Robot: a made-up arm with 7 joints. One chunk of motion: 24 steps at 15 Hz.
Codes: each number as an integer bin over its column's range. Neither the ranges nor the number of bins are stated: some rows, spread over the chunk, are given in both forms.
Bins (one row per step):
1: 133 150 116 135 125 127
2: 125 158 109 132 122 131
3: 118 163 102 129 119 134
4: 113 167 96 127 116 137
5: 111 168 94 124 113 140
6: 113 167 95 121 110 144
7: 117 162 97 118 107 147
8: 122 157 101 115 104 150
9: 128 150 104 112 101 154
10: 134 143 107 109 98 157
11: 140 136 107 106 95 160
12: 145 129 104 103 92 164
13: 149 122 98 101 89 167
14: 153 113 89 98 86 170
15: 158 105 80 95 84 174
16: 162 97 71 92 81 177
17: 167 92 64 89 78 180
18: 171 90 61 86 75 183
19: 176 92 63 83 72 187
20: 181 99 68 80 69 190
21: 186 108 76 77 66 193
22: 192 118 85 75 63 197
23: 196 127 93 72 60 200
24: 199 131 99 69 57 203
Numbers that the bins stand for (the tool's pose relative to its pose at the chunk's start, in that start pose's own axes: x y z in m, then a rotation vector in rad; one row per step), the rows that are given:
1: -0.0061 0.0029 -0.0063 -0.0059 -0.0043 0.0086
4: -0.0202 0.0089 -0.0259 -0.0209 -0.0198 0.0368
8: -0.0139 0.0054 -0.0210 -0.0435 -0.0405 0.0735
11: -0.0012 -0.0020 -0.0151 -0.0605 -0.0561 0.1018
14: 0.0080 -0.0101 -0.0327 -0.0755 -0.0716 0.1300
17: 0.0179 -0.0175 -0.0573 -0.0925 -0.0854 0.1582
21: 0.0313 -0.0119 -0.0455 -0.1151 -0.1061 0.1949
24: 0.0405 -0.0038 -0.0229 -0.1301 -0.1216 0.2232
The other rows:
2: -0.0118 0.0058 -0.0131 -0.0115 -0.0095 0.0199
3: -0.0167 0.0075 -0.0200 -0.0172 -0.0147 0.0284
5: -0.0216 0.0093 -0.0278 -0.0266 -0.0250 0.0453
6: -0.0202 0.0089 -0.0269 -0.0322 -0.0302 0.0566
7: -0.0174 0.0072 -0.0249 -0.0379 -0.0354 0.0651
9: -0.0096 0.0029 -0.0180 -0.0492 -0.0457 0.0848
10: -0.0054 0.0005 -0.0151 -0.0548 -0.0509 0.0933
12: 0.0024 -0.0045 -0.0180 -0.0661 -0.0613 0.1131
13: 0.0052 -0.0069 -0.0239 -0.0699 -0.0664 0.1215
15: 0.0115 -0.0129 -0.0416 -0.0812 -0.0751 0.1413
16: 0.0144 -0.0158 -0.0504 -0.0868 -0.0802 0.1498
18: 0.0207 -0.0182 -0.0602 -0.0981 -0.0906 0.1667
19: 0.0242 -0.0175 -0.0582 -0.1038 -0.0958 0.1780
20: 0.0278 -0.0151 -0.0533 -0.1094 -0.1009 0.1865
22: 0.0355 -0.0084 -0.0367 -0.1188 -0.1113 0.2062
23: 0.0384 -0.0052 -0.0288 -0.1245 -0.1165 0.2147

